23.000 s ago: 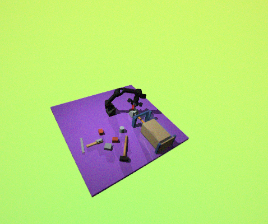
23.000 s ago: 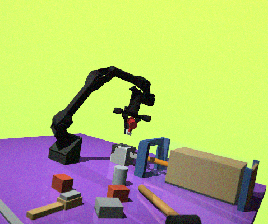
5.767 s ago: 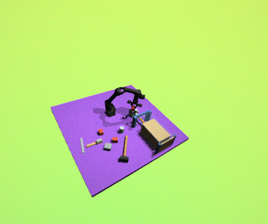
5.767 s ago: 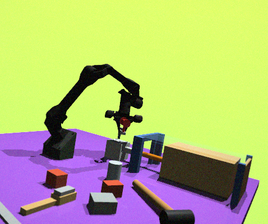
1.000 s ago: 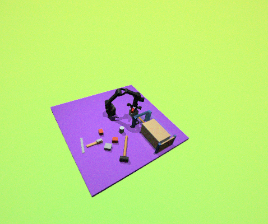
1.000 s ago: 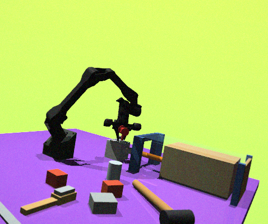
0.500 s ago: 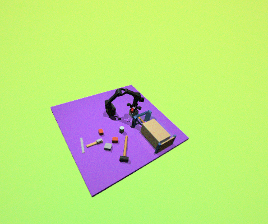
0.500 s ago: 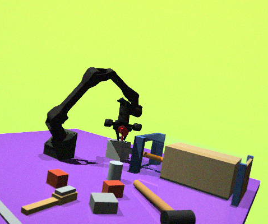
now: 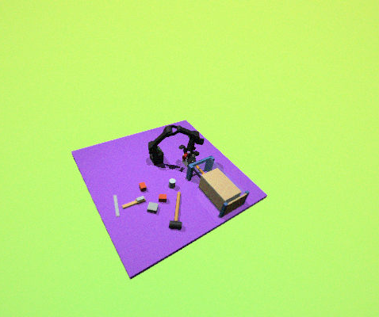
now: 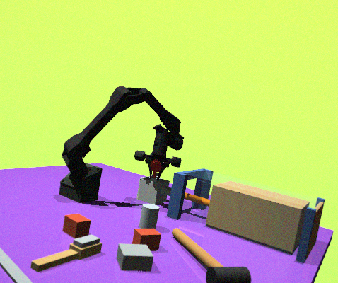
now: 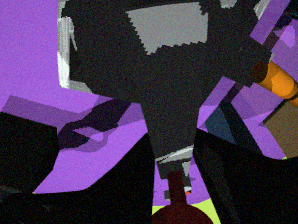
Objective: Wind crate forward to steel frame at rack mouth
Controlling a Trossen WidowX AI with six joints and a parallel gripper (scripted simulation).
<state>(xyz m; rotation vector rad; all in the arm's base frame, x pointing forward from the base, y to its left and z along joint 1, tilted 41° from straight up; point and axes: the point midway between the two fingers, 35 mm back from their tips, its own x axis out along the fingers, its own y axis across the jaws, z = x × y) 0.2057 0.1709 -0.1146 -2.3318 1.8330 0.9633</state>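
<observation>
Right now the red knob is 50 mm above my gripper tip, 30 mm to the right of it and 20 mm ahead of it. Also, from my gripper tip: grey winch 70 mm below, 50 mm to the left, 40 mm behind; grey block 480 mm to the right, 270 mm ahead, 80 mm below; winch handle 20 mm above.
</observation>
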